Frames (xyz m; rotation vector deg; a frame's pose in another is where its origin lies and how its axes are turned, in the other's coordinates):
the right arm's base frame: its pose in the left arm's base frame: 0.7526 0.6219 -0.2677 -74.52 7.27 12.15
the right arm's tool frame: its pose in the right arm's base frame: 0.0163 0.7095 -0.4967 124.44 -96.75 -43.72
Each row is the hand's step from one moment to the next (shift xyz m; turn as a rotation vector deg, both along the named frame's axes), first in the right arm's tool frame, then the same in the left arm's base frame.
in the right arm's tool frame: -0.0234 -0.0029 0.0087 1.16 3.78 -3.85
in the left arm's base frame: -0.0118 0.0023 -0.0220 -0.21 4.01 3.79
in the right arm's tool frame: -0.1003 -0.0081 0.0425 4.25 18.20 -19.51
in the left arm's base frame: -0.0568 0.0074 -0.0930 -0.99 20.69 17.34
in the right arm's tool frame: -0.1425 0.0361 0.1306 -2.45 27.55 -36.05
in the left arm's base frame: -0.1545 -0.0290 -0.1181 -1.39 40.61 20.33
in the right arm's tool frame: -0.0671 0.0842 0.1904 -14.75 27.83 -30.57
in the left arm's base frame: -0.1932 -0.0937 -0.0414 -9.45 41.77 9.60
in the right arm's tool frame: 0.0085 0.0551 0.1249 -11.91 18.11 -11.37
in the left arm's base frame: -0.1060 -0.0851 0.0149 -11.75 21.29 2.81
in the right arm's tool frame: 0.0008 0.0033 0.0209 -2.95 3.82 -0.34
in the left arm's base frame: -0.0136 -0.0161 -0.0014 -3.78 3.01 -0.14
